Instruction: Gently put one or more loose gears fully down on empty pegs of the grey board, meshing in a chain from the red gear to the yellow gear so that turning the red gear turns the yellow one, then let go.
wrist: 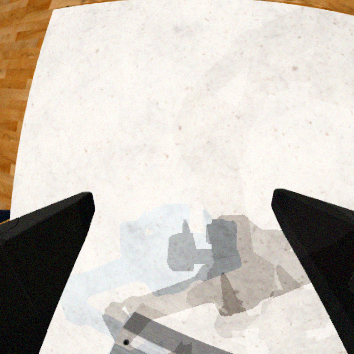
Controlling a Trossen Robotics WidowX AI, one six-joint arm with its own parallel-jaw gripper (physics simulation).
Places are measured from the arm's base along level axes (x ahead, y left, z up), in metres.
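Pixels of known places: gripper, fingertip midpoint: (pixel 184 198).
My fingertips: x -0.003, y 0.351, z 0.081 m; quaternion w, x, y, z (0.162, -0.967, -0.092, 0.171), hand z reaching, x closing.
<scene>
Behind a point stands the place of what it marks.
My gripper (pixel 184 198) @(x -0.003, y 0.351, z 0.081 m) is open wide, with one black finger at the left and one at the right of the wrist view, and nothing between them. It is above a white speckled table top (pixel 150 100) @(x -0.139, y 0.456, z -0.128 m). Shadows of the arm and gripper fall on the table between and below the fingers. The grey board, its pegs, the red gear, the yellow gear and the loose gears do not show in this view.
A grey metal plate (pixel 165 334) @(x -0.019, y 0.083, z -0.109 m) with a small dark hole lies at the bottom edge, partly cut off. The table's edge runs down the left side and along the top, with wooden floor (pixel 20 65) beyond. A dark blue thing shows at the far left edge.
</scene>
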